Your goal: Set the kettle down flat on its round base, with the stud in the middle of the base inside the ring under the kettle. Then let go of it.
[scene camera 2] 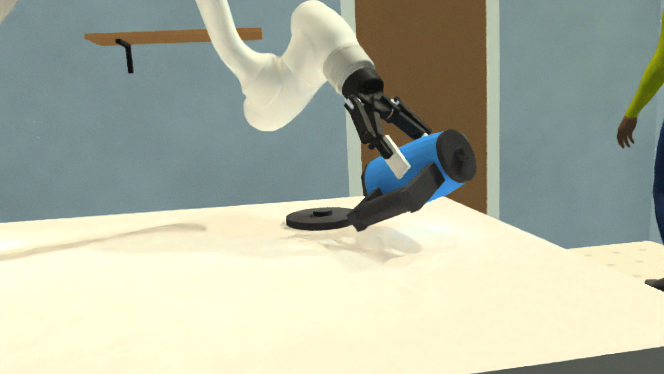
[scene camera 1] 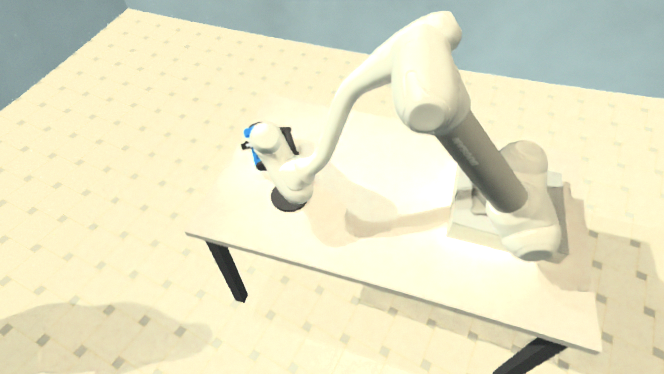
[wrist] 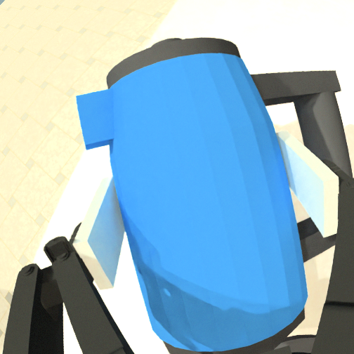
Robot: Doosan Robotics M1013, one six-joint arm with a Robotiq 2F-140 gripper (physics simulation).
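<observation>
The blue kettle [scene camera 1: 257, 157] [scene camera 2: 425, 155] [wrist: 200, 175] is tilted off the table, its black lid end raised to the right and its bottom end low to the left in scene camera 2. My gripper [scene camera 2: 411, 146] [wrist: 198, 174] is shut on the kettle's body, one pale pad on each side. The round black base [scene camera 1: 280, 201] [scene camera 2: 304, 220] lies flat on the table, with its stud [scene camera 2: 322, 213] on top. The kettle is beside the base, its handle [scene camera 2: 395, 202] overlapping the base's right edge in scene camera 2; contact is unclear. The ring underneath is hidden.
The white table [scene camera 1: 400, 265] [scene camera 2: 250, 310] carries the arm's pedestal [scene camera 1: 470, 232] at its right. The arm's wrist hangs partly over the base in scene camera 1. A wall shelf [scene camera 2: 165, 37] and a person's arm [scene camera 2: 645, 90] show behind the table.
</observation>
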